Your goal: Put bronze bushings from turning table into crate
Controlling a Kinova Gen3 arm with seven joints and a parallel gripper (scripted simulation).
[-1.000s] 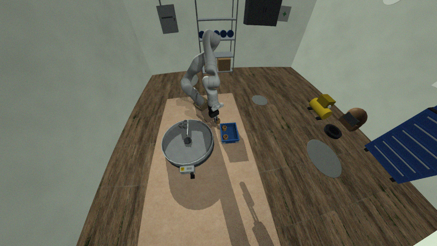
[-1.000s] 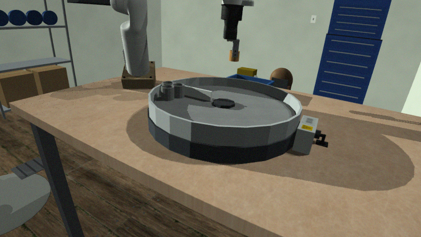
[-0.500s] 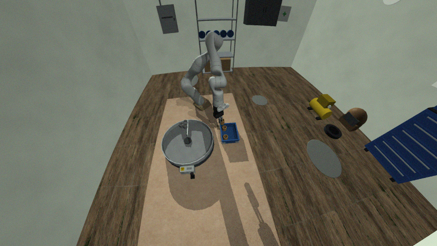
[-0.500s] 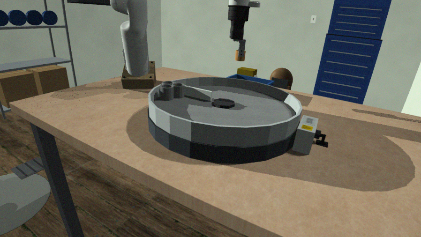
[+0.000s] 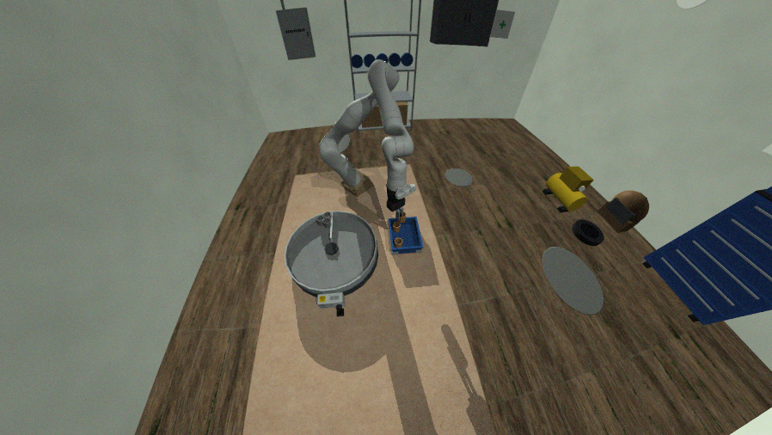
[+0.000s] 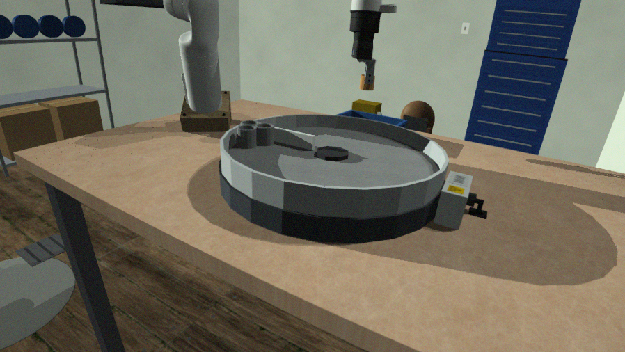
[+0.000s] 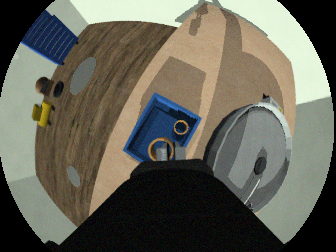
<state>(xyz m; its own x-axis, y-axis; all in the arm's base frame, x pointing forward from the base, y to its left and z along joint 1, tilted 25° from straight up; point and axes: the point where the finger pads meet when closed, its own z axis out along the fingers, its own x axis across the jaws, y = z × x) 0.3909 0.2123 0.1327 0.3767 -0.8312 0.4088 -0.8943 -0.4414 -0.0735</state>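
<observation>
My hand is 10 mm short of the blue crate, 30 mm to the right of it and 150 mm above it. Also, from my hand: grey turning table: 20 mm ahead, 330 mm to the right, 120 mm below.
</observation>
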